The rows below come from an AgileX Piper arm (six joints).
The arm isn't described. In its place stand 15 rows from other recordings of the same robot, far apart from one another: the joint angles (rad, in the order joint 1, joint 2, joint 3, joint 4, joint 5, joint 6), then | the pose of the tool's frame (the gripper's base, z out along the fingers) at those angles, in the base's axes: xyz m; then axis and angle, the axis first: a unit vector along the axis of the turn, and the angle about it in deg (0 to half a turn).
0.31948, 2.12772, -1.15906, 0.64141, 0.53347, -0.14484 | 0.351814, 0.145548, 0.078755, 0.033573, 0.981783, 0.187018, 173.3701
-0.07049, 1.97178, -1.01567, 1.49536, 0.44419, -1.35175 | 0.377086, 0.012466, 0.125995, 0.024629, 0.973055, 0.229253, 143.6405
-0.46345, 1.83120, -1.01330, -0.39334, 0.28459, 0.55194 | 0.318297, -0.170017, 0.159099, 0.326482, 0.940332, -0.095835, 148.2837
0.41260, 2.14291, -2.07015, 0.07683, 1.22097, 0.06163 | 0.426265, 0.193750, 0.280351, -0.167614, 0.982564, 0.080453, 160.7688
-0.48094, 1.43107, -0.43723, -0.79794, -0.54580, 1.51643 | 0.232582, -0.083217, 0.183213, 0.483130, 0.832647, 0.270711, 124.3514
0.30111, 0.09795, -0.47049, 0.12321, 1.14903, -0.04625 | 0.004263, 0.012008, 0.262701, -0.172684, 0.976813, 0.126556, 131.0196
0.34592, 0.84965, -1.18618, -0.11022, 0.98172, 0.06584 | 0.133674, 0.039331, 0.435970, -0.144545, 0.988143, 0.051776, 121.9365
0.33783, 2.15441, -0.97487, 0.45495, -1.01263, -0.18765 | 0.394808, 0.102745, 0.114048, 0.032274, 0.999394, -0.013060, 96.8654
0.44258, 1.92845, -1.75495, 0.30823, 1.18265, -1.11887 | 0.363296, 0.200457, 0.291372, -0.674156, 0.732690, 0.093162, 158.1347
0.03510, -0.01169, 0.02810, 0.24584, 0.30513, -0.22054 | 0.053921, 0.008551, 0.177668, -0.039439, 0.997642, 0.056177, 103.1240
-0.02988, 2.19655, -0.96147, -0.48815, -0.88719, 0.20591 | 0.400887, 0.021121, 0.082804, -0.176198, 0.975433, 0.132232, 108.5392
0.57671, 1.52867, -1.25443, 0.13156, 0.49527, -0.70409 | 0.288496, 0.194428, 0.324736, -0.562242, 0.826484, 0.028444, 128.8929
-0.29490, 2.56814, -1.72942, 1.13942, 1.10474, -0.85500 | 0.464543, -0.063929, 0.035883, 0.066721, 0.895111, 0.440823, 163.8930
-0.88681, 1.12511, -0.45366, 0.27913, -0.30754, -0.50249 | 0.133980, -0.176348, 0.248744, 0.320453, 0.860014, -0.397097, 121.5430
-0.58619, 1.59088, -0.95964, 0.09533, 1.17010, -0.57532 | 0.218844, -0.135750, 0.203852, -0.027112, -0.996832, -0.074767, 175.8140
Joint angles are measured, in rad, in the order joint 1, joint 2, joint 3, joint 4, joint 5, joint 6. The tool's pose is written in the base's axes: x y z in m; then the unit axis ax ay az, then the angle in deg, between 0 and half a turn. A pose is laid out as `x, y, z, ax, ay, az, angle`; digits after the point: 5 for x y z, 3 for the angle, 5 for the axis.
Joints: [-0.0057 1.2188 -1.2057 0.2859 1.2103 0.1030]
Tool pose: 0.22551, 0.02273, 0.36280, 0.07441, 0.98518, 0.15454, 156.191
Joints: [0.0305 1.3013 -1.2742 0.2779 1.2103 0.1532]
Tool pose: 0.24714, 0.03091, 0.36269, 0.08161, 0.98401, 0.15832, 157.708
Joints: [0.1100 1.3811 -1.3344 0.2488 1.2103 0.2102]
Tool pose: 0.26581, 0.05045, 0.35858, 0.06952, 0.98549, 0.15484, 159.777
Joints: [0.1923 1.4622 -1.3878 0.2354 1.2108 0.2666]
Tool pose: 0.28218, 0.07518, 0.35072, 0.05719, 0.98605, 0.15633, 162.409
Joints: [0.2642 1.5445 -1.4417 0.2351 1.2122 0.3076]
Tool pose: 0.29684, 0.10087, 0.34103, 0.04341, 0.98621, 0.15971, 165.049
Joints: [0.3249 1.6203 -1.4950 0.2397 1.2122 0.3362]
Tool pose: 0.30885, 0.12538, 0.33163, 0.02928, 0.98614, 0.16331, 167.162
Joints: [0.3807 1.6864 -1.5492 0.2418 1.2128 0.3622]
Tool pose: 0.31752, 0.14906, 0.32425, 0.01543, 0.98598, 0.16614, 168.635
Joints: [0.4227 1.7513 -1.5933 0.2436 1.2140 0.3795]
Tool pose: 0.32555, 0.16899, 0.31328, 0.00457, 0.98626, 0.16512, 170.378
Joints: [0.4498 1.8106 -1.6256 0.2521 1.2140 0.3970]
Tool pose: 0.33282, 0.18431, 0.30026, 0.00236, 0.98635, 0.16467, 172.377
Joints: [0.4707 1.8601 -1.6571 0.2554 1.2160 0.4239]
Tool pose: 0.33875, 0.19656, 0.28985, 0.00665, 0.98660, 0.16303, 173.919
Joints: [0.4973 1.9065 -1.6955 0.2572 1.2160 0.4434]
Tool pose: 0.34315, 0.21096, 0.28197, 0.00384, 0.98661, 0.16303, 174.794
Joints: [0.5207 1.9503 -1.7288 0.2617 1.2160 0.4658]
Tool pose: 0.34660, 0.22422, 0.27330, 0.00453, 0.98657, 0.16326, 175.858
